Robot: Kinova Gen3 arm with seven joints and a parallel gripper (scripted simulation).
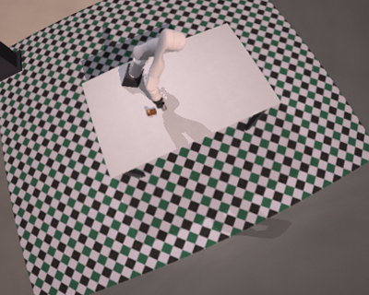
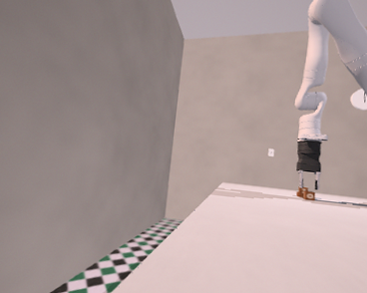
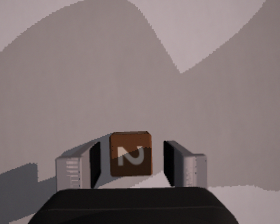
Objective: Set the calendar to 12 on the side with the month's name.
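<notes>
Right now my hand is 40 mm above the brown cube. From my hand the other things lie so: brown wooden tray: 110 mm to the right, 50 mm below, 10 mm behind.
</notes>
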